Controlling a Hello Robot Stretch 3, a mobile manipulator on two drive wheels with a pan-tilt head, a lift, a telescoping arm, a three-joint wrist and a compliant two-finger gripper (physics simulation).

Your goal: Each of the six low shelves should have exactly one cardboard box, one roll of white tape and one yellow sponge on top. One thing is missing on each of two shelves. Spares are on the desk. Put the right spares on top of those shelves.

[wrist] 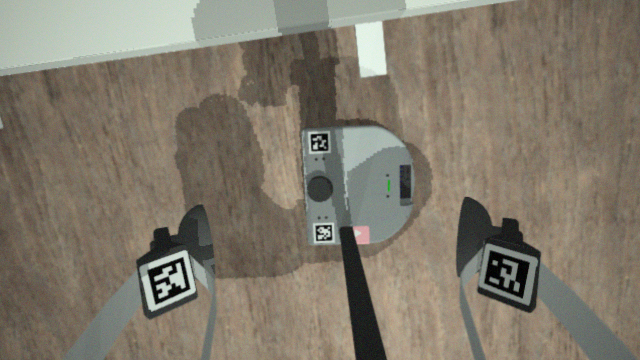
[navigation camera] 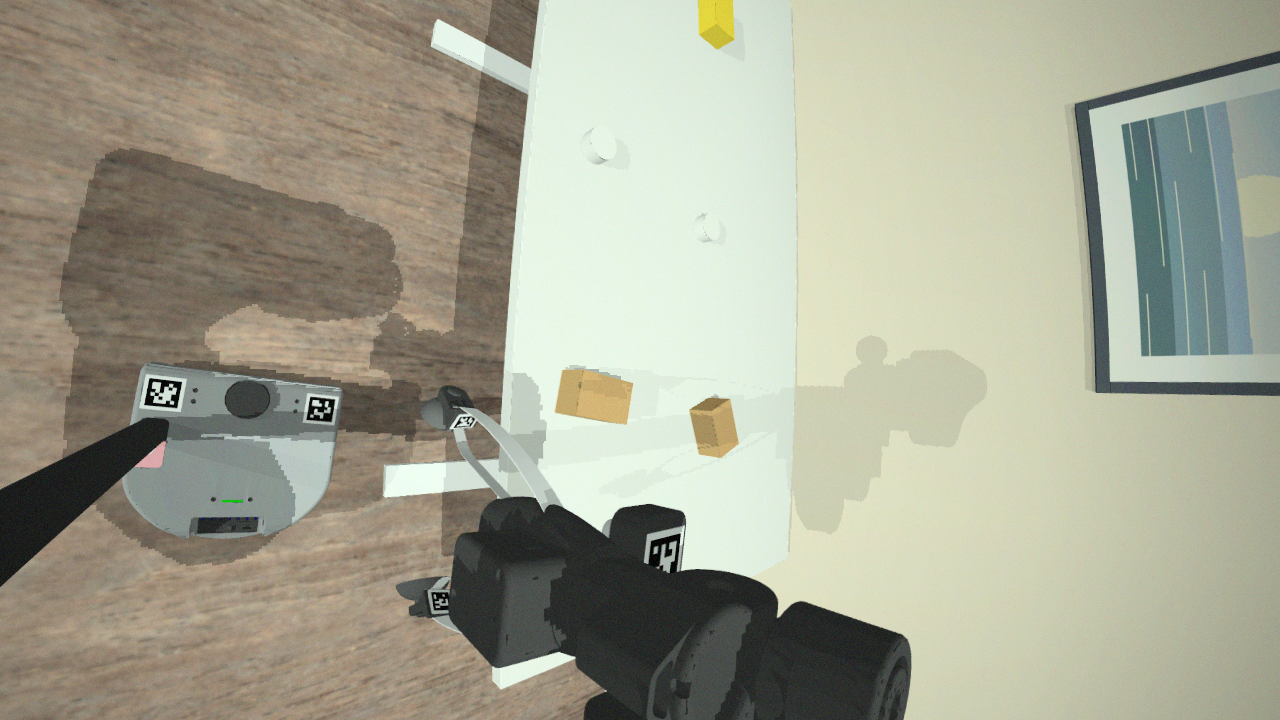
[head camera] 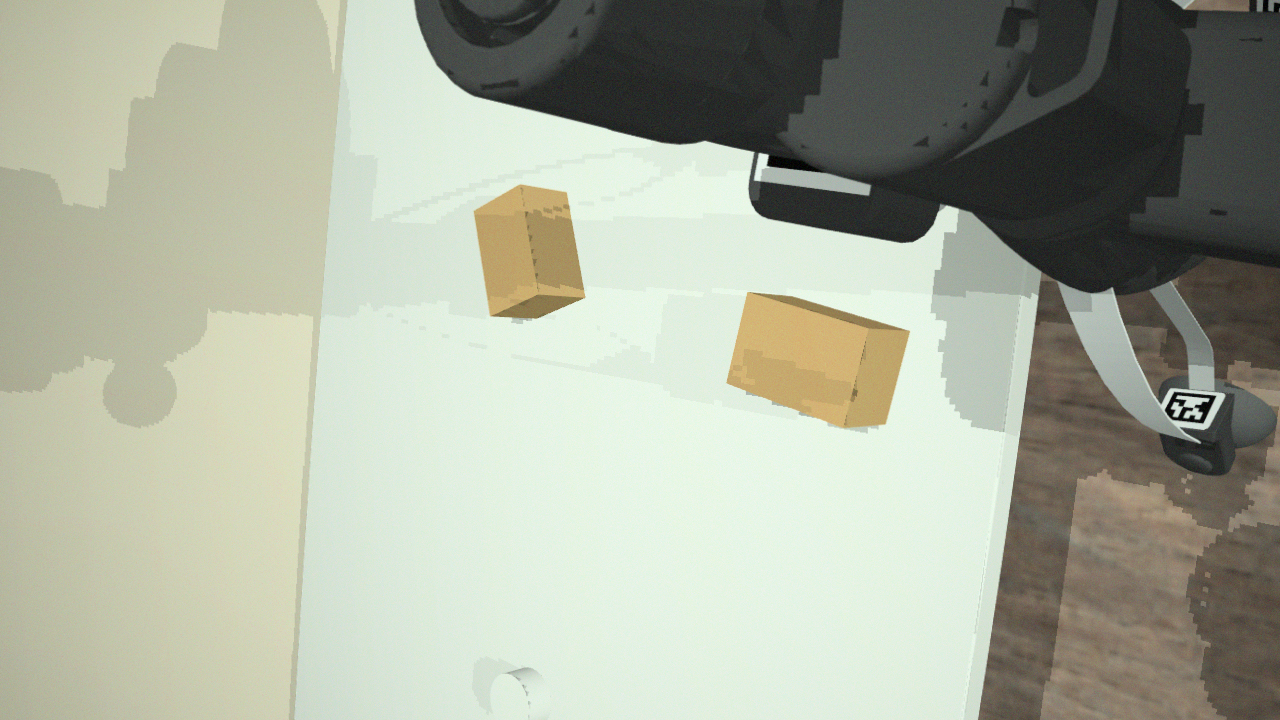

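Note:
Two cardboard boxes stand on the white desk (head camera: 644,555) (navigation camera: 644,304) (wrist: 90,30): one box (head camera: 805,362) (navigation camera: 594,395) near the front edge, the other box (head camera: 528,255) (navigation camera: 713,428) nearer the wall. One white tape roll (head camera: 519,694) (navigation camera: 707,227) lies farther along, nearer the wall, and another roll (navigation camera: 599,145) nearer the front edge. Part of a yellow sponge (navigation camera: 716,22) shows at the top of the navigation view. My gripper (navigation camera: 438,503) (wrist: 332,228) is wide open and empty, its fingertips beyond the front desk edge above the floor. The shelves do not show.
My base (navigation camera: 232,456) (wrist: 370,185) stands on the wooden floor in front of the desk. White desk feet (navigation camera: 438,479) (wrist: 371,50) reach out past the front edge. The wall (head camera: 161,501) (navigation camera: 930,179) runs along the back, with a framed picture (navigation camera: 1102,268).

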